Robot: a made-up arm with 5 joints.
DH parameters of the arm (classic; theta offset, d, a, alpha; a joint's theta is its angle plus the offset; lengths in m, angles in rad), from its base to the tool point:
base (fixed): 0 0 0 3.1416
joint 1: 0 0.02 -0.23 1.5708
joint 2: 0 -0.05 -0.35 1.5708
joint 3: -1.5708 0 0.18 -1.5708
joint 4: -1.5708 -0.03 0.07 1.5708
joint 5: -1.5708 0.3 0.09 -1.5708
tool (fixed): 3.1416 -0.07 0 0
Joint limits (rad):
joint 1: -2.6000..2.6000
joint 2: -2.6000..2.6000
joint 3: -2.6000..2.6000
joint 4: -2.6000..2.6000
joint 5: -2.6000..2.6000
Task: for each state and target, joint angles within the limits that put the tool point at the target. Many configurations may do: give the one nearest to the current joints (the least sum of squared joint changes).
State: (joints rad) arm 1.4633 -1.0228 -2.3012 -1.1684 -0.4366
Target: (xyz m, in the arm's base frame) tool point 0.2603 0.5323 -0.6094
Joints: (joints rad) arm 1.7875 -0.6485 -1.9647 -1.9755 -0.5779
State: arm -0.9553 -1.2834 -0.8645 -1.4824 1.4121
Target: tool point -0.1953 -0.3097 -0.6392
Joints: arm -0.8784 -0.8183 -0.8751 -1.8828 1.2363
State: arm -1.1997 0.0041 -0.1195 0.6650 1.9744
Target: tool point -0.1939 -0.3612 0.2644
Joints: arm -1.2149 0.4654 -0.6134 -0.0223 2.4276
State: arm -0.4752 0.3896 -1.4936 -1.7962 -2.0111
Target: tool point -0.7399 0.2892 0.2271
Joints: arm 0.4916 0.9302 -1.7167 -1.6023 -1.9849
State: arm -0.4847 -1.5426 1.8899 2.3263 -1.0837
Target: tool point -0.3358 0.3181 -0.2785
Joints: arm 0.1396 -1.9959 2.6000 2.3381 -1.3067
